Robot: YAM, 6 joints.
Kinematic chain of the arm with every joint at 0, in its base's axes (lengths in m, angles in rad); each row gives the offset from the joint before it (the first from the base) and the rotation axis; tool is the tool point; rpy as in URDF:
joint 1: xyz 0 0 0.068 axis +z
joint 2: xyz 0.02 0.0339 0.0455 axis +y
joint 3: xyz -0.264 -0.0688 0 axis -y
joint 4: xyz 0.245 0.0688 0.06 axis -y
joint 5: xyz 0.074 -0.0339 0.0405 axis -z
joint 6: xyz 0.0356 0 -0.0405 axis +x
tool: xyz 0 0 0 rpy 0 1.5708 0
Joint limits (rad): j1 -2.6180..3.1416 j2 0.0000..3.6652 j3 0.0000..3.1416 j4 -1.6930..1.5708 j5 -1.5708..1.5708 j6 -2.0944..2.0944
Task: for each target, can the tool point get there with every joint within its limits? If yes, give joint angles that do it. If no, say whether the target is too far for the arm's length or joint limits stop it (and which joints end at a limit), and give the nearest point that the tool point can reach.
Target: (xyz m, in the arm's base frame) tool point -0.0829 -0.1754 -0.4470
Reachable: no: joint limits stop it (at a limit: joint 2) | nearest point -0.0867 -0.1834 -0.3774 | short by 0.070 m
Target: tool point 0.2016 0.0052 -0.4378
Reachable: no: joint limits stop it (at a limit: joint 2) | nearest point 0.2083 0.0054 -0.3781 | short by 0.060 m
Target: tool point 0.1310 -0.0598 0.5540
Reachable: yes | joints 2.6600 0.6349 2.1787 -1.1929 0.2165 -0.1855
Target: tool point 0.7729 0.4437 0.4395
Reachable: no: too far | nearest point 0.5257 0.3018 0.3328 | short by 0.304 m
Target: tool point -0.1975 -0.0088 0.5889
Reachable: yes | joints 0.0229 0.5352 1.6195 0.9832 0.1193 1.0105
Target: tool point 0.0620 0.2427 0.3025
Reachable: yes | joints 1.2160 1.1847 0.9686 -0.4630 -0.8244 -0.3213
